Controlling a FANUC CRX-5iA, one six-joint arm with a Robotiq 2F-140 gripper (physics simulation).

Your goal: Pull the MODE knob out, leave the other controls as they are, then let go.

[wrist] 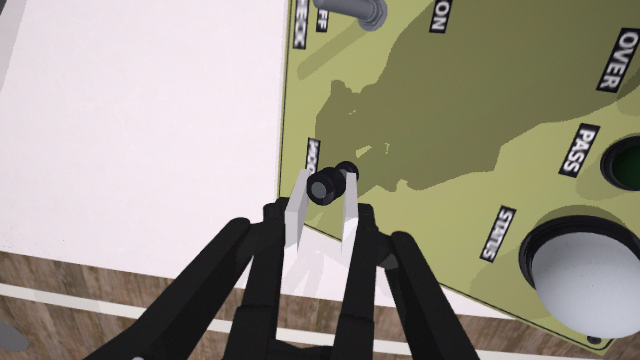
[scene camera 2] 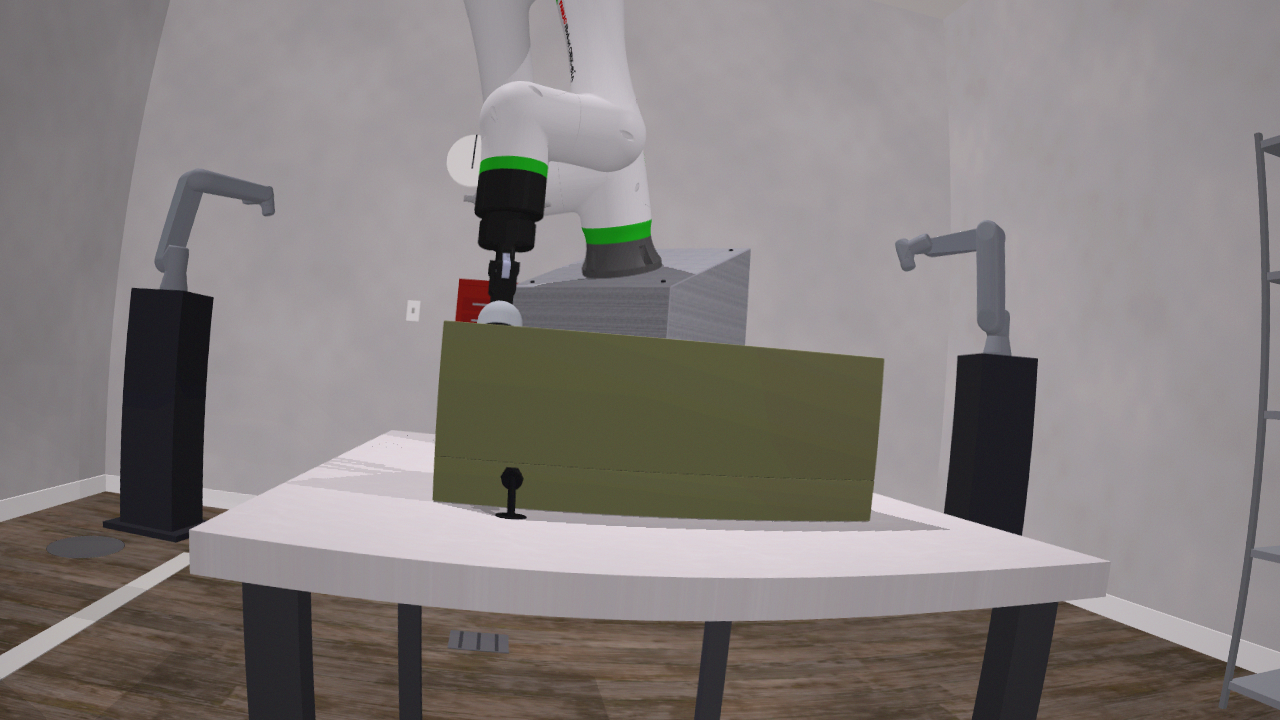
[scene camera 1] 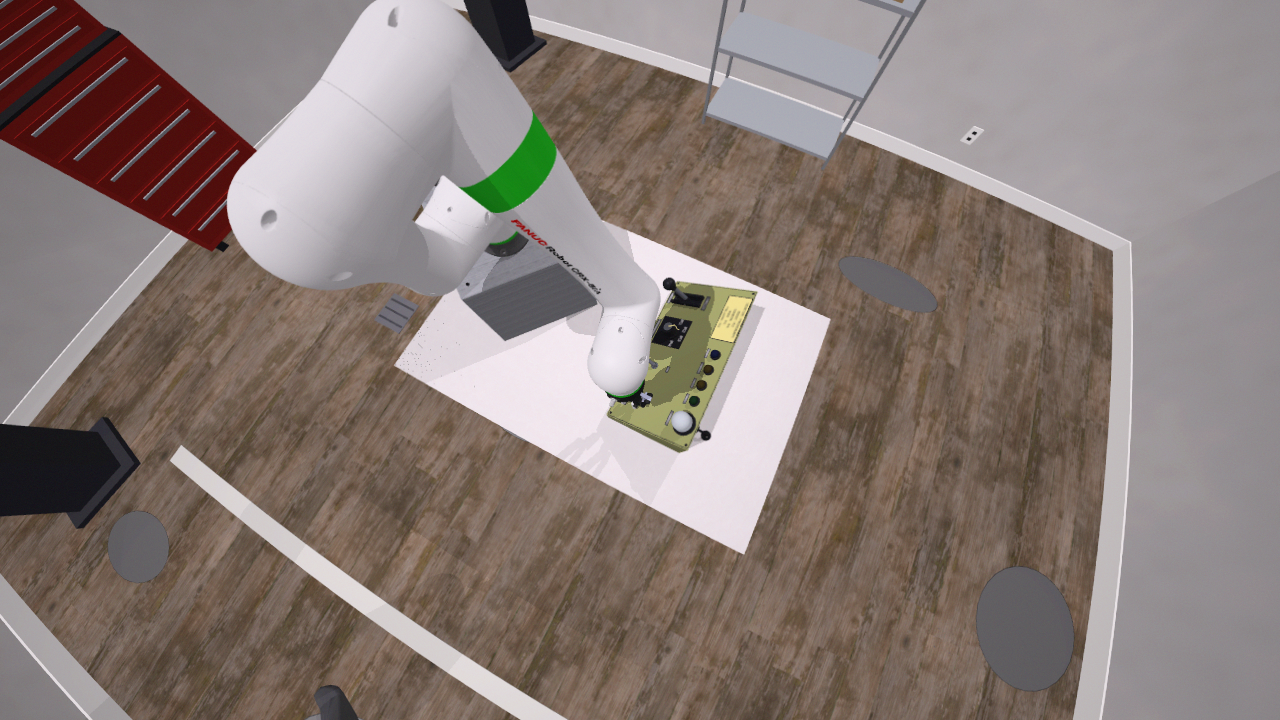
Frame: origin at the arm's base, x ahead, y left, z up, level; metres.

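Seen in the pictures: gripper, fingertip midpoint: (wrist: 327, 187) (scene camera 1: 630, 401); arm's base, origin of the base link: (scene camera 2: 622, 269) (scene camera 1: 501, 227).
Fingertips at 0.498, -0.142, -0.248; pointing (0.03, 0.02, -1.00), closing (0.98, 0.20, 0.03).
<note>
Pixels of each thing's top centre, then the offset from my fingertips to it, as dx, dy, dz. "spot": a spot on its surface instead.
- black MODE knob, middle of its top: (wrist: 324, 194) -0.003, +0.010, +0.035
- partly covered MODE label, middle of its top: (wrist: 311, 163) -0.018, +0.008, -0.024
- white STATUS dome, surface spot: (wrist: 590, 285) (scene camera 1: 677, 412) spot: +0.127, +0.031, +0.104
- grey toggle switch, surface spot: (wrist: 350, 7) spot: -0.019, +0.127, +0.013
- green PASS lamp, surface spot: (wrist: 629, 164) spot: +0.133, +0.088, +0.079
- black-knobbed lever, middle of its top: (scene camera 1: 669, 280) -0.107, +0.359, +0.059
- small black knob, surface spot: (scene camera 2: 512, 479) (scene camera 1: 701, 431) spot: +0.220, +0.058, -0.071
The olive control panel (scene camera 1: 689, 358) (scene camera 2: 662, 411) (wrist: 435, 215) stands on the white table. The black MODE knob (wrist: 326, 187) sticks up on its short stem near the panel's corner in the wrist view, beside the partly covered MODE label (wrist: 312, 155). My gripper (scene camera 1: 640, 399) (scene camera 2: 503, 288) (wrist: 327, 187) is shut on the knob, with one light finger pad on each side of its cap. The knob does not show clearly in the scene views. In scene camera 2 the fingertips are hidden behind the white STATUS dome (scene camera 1: 682, 421) (scene camera 2: 499, 314) (wrist: 590, 285).
A grey toggle switch (wrist: 350, 7) and the green PASS lamp (wrist: 629, 164) are on the panel near the gripper. A black-knobbed lever (scene camera 1: 669, 284) stands at the panel's far end. Another small black knob (scene camera 1: 705, 435) (scene camera 2: 512, 479) sticks out beside the panel's lower edge.
</note>
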